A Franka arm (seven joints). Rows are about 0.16 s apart.
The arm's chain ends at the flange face. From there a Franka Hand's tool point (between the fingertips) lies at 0.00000 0.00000 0.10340 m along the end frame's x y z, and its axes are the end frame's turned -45 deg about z.
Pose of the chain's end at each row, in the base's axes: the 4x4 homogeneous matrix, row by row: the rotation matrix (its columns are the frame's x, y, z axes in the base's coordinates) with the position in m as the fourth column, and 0 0 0 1 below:
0.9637 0.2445 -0.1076 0.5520; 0.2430 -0.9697 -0.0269 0.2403; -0.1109 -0.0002 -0.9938 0.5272; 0 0 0 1
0.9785 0.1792 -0.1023 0.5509; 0.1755 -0.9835 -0.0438 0.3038; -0.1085 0.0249 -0.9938 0.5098; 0 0 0 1
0.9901 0.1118 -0.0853 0.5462; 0.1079 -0.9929 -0.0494 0.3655; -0.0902 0.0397 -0.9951 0.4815; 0 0 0 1
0.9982 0.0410 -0.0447 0.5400; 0.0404 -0.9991 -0.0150 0.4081; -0.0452 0.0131 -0.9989 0.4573; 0 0 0 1
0.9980 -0.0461 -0.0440 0.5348; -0.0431 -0.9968 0.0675 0.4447; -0.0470 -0.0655 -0.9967 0.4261; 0 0 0 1
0.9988 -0.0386 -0.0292 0.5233; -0.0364 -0.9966 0.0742 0.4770; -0.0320 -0.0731 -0.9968 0.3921; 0 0 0 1
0.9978 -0.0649 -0.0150 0.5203; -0.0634 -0.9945 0.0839 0.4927; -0.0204 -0.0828 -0.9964 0.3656; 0 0 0 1
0.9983 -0.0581 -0.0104 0.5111; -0.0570 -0.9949 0.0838 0.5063; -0.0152 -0.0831 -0.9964 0.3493; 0 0 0 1
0.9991 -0.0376 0.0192 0.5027; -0.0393 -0.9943 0.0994 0.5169; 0.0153 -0.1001 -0.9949 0.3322; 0 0 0 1
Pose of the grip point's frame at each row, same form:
0.5086 0.8543 -0.1076 0.5409; 0.8575 -0.5139 -0.0269 0.2375; -0.0783 -0.0786 -0.9938 0.4244; 0 0 0 1
0.5652 0.8186 -0.1023 0.5403; 0.8195 -0.5713 -0.0438 0.2993; -0.0943 -0.0591 -0.9938 0.4070; 0 0 0 1
0.6211 0.7792 -0.0853 0.5374; 0.7784 -0.6258 -0.0494 0.3604; -0.0919 -0.0357 -0.9951 0.3786; 0 0 0 1
0.6768 0.7348 -0.0447 0.5354; 0.7350 -0.6779 -0.0150 0.4065; -0.0412 -0.0227 -0.9989 0.3540; 0 0 0 1
0.7383 0.6731 -0.0440 0.5303; 0.6744 -0.7353 0.0675 0.4517; 0.0131 -0.0795 -0.9967 0.3230; 0 0 0 1
0.7336 0.6790 -0.0292 0.5203; 0.6790 -0.7304 0.0742 0.4847; 0.0291 -0.0743 -0.9968 0.2890; 0 0 0 1
0.7514 0.6597 -0.0150 0.5187; 0.6584 -0.7480 0.0839 0.5014; 0.0441 -0.0730 -0.9964 0.2626; 0 0 0 1
0.7470 0.6648 -0.0104 0.5100; 0.6632 -0.7438 0.0838 0.5150; 0.0480 -0.0695 -0.9964 0.2463; 0 0 0 1
0.7331 0.6799 0.0192 0.5047; 0.6753 -0.7309 0.0994 0.5272; 0.0816 -0.0600 -0.9949 0.2293; 0 0 0 1

